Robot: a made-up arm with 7 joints.
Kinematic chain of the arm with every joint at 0, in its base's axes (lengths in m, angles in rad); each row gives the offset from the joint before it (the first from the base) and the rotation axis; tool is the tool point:
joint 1: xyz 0 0.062 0 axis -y
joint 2: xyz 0 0.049 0 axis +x
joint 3: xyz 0 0 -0.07 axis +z
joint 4: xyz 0 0 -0.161 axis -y
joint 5: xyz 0 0 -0.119 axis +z
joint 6: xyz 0 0 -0.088 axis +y
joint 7: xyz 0 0 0 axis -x
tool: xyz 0 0 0
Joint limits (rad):
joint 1: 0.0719..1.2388
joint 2: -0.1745..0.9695
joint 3: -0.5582..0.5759
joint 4: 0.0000..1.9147
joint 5: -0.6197..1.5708
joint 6: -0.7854..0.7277
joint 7: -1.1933..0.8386
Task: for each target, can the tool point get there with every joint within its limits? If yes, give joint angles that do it. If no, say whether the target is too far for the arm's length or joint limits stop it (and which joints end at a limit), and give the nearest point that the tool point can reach.
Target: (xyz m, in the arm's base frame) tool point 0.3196 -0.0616 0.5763
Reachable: no: too far | nearest point 0.2473 0.0301 0.1262 | short by 0.465 m
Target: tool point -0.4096 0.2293 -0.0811
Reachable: no: joint limits stop it (at a limit: joint 1, joint 2, joint 4) | nearest point 0.0178 0.4722 -0.2471 | short by 0.519 m
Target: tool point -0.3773 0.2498 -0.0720
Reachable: no: joint limits stop it (at a limit: joint 1, joint 2, joint 4) | nearest point 0.0178 0.4722 -0.2471 | short by 0.486 m
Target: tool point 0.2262 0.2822 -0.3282
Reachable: yes | joints 0.4649 0.4391 -0.2300 0.2766 0.2798 -0.3459 -0.6890
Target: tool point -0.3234 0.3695 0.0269
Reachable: no: joint limits stop it (at a limit: joint 1, joint 2, joint 3, joint 4) | nearest point 0.0568 0.3040 0.1533 | short by 0.406 m
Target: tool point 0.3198 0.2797 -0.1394
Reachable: yes | joints 0.6778 0.6572 -0.3294 0.9714 -0.1471 -0.4308 -0.1803
